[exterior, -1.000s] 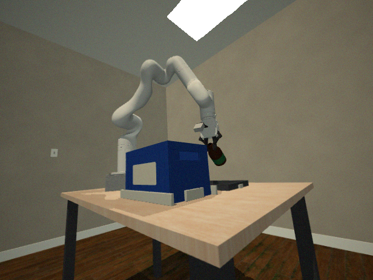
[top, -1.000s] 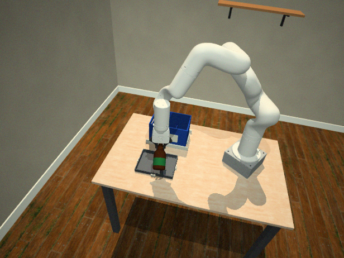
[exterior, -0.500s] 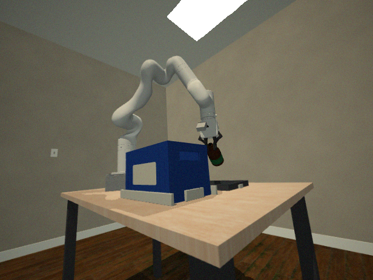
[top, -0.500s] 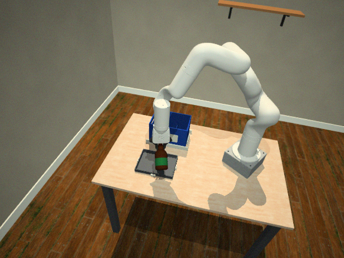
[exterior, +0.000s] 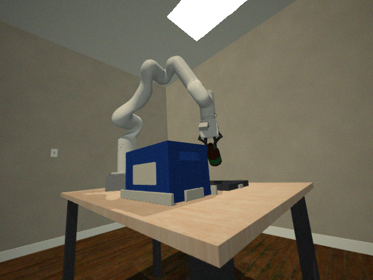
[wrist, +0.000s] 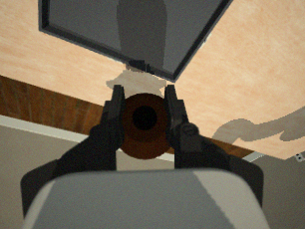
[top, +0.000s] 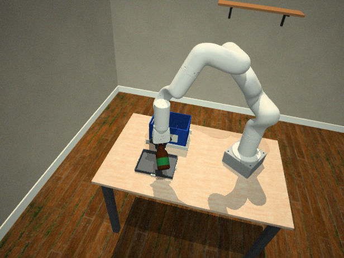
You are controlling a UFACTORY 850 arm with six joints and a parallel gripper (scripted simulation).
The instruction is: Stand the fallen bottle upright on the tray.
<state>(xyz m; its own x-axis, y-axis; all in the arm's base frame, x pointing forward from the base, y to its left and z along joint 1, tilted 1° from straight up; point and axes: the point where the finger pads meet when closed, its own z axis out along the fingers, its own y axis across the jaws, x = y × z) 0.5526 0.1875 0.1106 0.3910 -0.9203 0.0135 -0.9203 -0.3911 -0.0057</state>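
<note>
Right now the bottle is 5 cm to the left of my hand, 3 cm below it and 2 cm behind it. Round my hand: dark tray: 19 cm below, 3 cm to the right, 2 cm ahead; then blue crate: 32 cm to the right, 12 cm below, 1 cm behind.
</note>
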